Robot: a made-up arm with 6 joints.
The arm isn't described. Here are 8 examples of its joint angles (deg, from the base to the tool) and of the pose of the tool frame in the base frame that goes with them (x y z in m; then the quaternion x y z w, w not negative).
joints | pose
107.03 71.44 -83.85 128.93 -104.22 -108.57 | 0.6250 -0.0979 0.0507 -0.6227 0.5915 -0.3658 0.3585
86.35 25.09 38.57 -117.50 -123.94 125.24 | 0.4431 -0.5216 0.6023 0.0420 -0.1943 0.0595 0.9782
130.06 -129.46 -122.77 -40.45 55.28 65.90 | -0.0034 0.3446 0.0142 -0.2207 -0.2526 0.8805 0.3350
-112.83 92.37 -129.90 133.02 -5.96 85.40 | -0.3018 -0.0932 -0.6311 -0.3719 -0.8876 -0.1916 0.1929
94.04 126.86 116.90 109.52 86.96 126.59 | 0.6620 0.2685 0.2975 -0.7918 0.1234 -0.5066 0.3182
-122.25 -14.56 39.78 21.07 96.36 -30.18 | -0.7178 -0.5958 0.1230 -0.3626 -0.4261 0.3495 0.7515
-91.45 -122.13 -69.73 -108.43 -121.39 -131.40 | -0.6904 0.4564 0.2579 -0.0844 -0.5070 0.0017 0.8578
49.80 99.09 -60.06 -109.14 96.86 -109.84 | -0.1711 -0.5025 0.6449 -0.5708 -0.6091 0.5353 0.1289
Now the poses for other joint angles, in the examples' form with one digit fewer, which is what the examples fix.
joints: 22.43 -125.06 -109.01 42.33 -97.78 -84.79
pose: 0.606 0.204 0.511 0.084 0.075 0.990 0.087
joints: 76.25 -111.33 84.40 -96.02 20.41 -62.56
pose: 0.522 -0.259 0.000 0.121 -0.020 0.586 0.801
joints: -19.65 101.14 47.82 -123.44 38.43 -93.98
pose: -0.388 -0.081 0.639 0.153 0.559 -0.613 0.537
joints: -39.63 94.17 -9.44 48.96 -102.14 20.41
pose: -0.309 0.154 -0.061 -0.045 0.644 0.742 0.178
